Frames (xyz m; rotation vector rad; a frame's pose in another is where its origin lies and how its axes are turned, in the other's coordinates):
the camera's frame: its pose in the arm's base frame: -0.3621 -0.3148 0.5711 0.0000 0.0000 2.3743
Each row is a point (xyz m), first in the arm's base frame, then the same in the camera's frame.
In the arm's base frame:
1: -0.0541 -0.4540 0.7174
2: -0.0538 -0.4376 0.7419
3: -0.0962 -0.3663 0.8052
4: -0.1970 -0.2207 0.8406
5: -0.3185 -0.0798 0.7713
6: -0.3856 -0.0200 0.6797
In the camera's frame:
1: -0.3183 -0.1136 0.1463
2: -0.3072 -0.1256 0.1708
3: -0.2271 -0.1475 0.2341
4: -0.0535 -0.1823 0.2695
5: 0.1318 -0.1994 0.2002
6: 0.2216 -0.1959 0.1086

